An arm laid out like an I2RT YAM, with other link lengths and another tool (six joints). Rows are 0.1 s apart.
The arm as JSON. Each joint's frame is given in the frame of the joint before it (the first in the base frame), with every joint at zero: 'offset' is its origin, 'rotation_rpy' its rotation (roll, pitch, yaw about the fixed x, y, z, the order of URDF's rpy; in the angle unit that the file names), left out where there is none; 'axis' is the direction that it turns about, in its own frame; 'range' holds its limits. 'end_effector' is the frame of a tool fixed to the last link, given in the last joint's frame.
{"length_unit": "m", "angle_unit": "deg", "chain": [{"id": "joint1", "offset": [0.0, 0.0, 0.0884], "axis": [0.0, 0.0, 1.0], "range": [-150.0, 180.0]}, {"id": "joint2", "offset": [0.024, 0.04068, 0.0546], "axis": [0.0, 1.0, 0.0], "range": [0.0, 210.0]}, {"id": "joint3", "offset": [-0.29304, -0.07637, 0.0], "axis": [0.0, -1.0, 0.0], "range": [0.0, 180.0]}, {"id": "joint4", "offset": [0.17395, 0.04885, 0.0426], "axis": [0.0, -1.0, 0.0], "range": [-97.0, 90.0]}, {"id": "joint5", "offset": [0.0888, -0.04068, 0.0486], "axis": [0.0, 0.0, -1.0], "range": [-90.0, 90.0]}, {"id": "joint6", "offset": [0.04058, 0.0, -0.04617], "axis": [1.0, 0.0, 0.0], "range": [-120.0, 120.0]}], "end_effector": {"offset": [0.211, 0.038, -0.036], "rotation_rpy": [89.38, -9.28, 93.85]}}
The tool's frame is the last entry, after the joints.
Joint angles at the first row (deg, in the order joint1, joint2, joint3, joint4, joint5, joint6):
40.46, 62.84, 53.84, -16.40, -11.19, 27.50
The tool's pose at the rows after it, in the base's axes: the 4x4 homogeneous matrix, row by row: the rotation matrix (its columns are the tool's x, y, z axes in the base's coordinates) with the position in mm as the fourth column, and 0 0 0 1 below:
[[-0.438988 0.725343 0.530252 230.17], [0.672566 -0.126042 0.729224 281.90], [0.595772 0.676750 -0.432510 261.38], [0 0 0 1]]
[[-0.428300 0.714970 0.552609 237.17], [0.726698 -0.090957 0.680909 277.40], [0.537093 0.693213 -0.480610 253.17], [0 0 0 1]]
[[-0.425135 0.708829 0.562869 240.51], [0.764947 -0.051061 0.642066 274.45], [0.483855 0.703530 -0.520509 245.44], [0 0 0 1]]
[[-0.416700 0.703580 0.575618 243.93], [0.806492 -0.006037 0.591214 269.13], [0.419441 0.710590 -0.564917 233.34], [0 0 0 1]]
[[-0.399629 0.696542 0.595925 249.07], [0.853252 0.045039 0.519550 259.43], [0.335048 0.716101 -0.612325 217.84], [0 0 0 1]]
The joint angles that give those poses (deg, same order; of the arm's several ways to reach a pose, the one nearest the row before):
41.87, 64.26, 57.96, -22.09, -7.82, 26.39
43.94, 65.98, 61.46, -26.52, -3.00, 24.92
45.83, 67.59, 64.22, -30.10, 0.69, 23.66
47.94, 69.28, 66.25, -33.39, 5.02, 22.60
50.23, 71.20, 67.92, -36.80, 10.48, 21.71

